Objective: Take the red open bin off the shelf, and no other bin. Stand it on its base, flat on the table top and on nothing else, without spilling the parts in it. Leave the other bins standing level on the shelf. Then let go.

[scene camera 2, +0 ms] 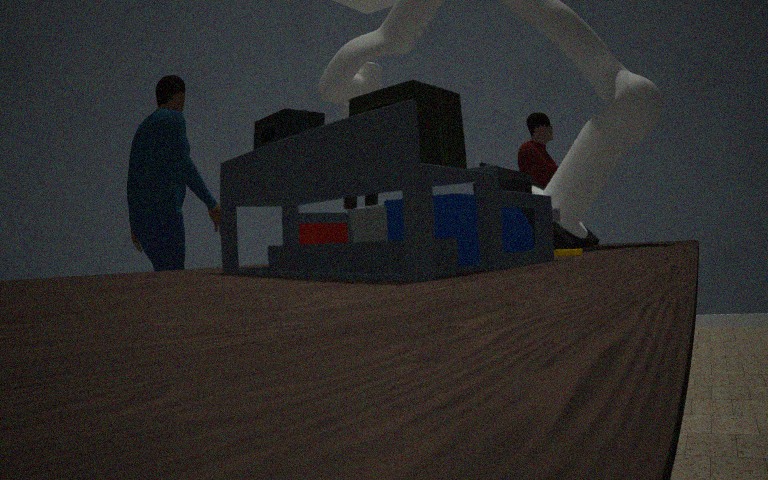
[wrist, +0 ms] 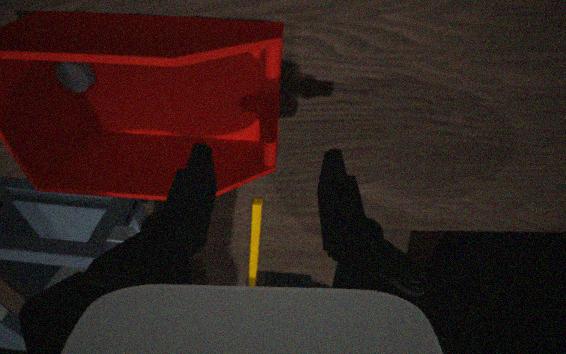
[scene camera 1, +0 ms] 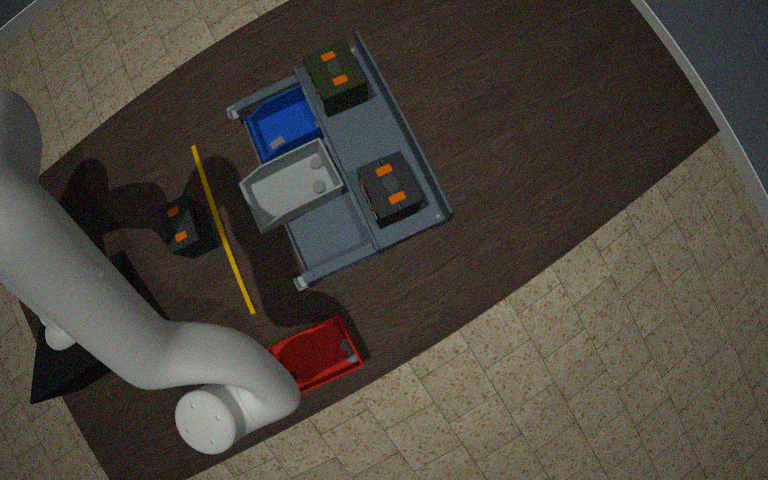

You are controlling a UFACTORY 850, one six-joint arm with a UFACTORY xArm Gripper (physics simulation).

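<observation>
The red open bin (scene camera 1: pixel 317 357) (scene camera 2: pixel 322 233) (wrist: pixel 165 112) is off the shelf. It looks upright and flat on the table, near the table's edge, with grey parts (scene camera 1: pixel 347 349) (wrist: pixel 76 76) in it. My gripper (scene camera 2: pixel 360 200) (wrist: pixel 267 167) is open and empty. Its fingers stand wide apart above the bin's end wall, one over the bin's side and one over the table; the arm hides them in scene camera 1. The grey bin (scene camera 1: pixel 288 183) (scene camera 2: pixel 368 224) and blue bin (scene camera 1: pixel 291 121) (scene camera 2: pixel 455 217) stand on the shelf (scene camera 1: pixel 328 232) (scene camera 2: pixel 317 161) (wrist: pixel 45 256); the grey one juts over its front.
Two dark cases (scene camera 1: pixel 338 79) (scene camera 1: pixel 390 189) with orange latches stand on the shelf's upper board. A third case (scene camera 1: pixel 184 229) stands on the table beyond the yellow strip (scene camera 1: pixel 223 232) (scene camera 2: pixel 568 252) (wrist: pixel 255 240). Two people (scene camera 2: pixel 158 181) (scene camera 2: pixel 535 152) stand behind the table.
</observation>
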